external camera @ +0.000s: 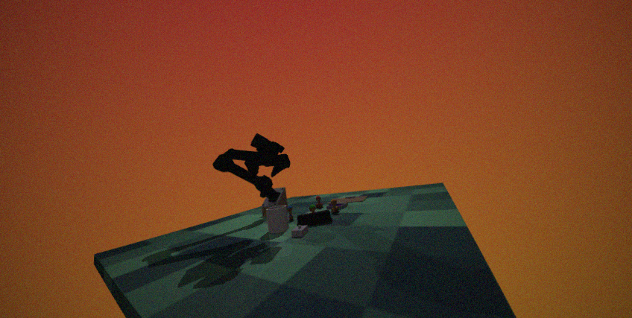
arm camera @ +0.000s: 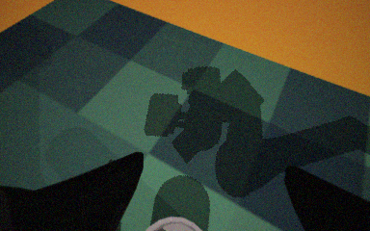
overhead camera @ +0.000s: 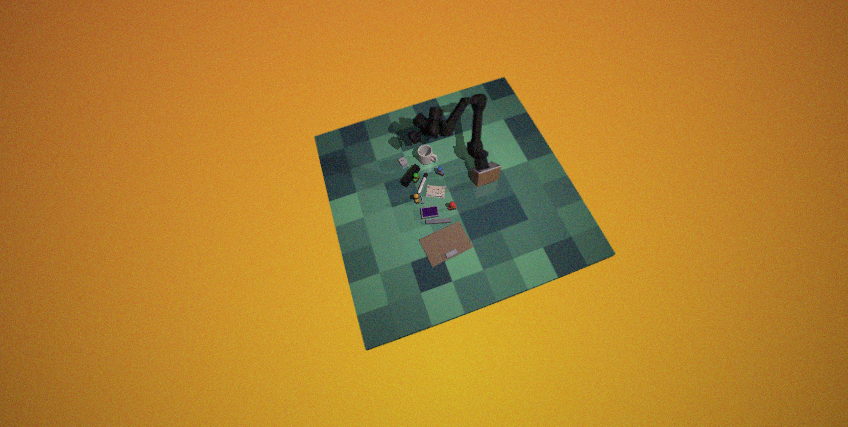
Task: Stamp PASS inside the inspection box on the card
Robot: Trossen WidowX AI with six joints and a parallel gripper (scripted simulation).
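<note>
My gripper tip is 60 mm short of the green-knobbed stamp, 190 mm to the right of it and 190 mm above it. The rest, counted from my gripper tip: blue-knobbed stamp (80 mm behind, 180 mm to the left, 190 mm below); then white marker (20 mm ahead, 200 mm to the left, 200 mm below); then dark block (90 mm ahead, 160 mm to the left, 200 mm below).
</note>
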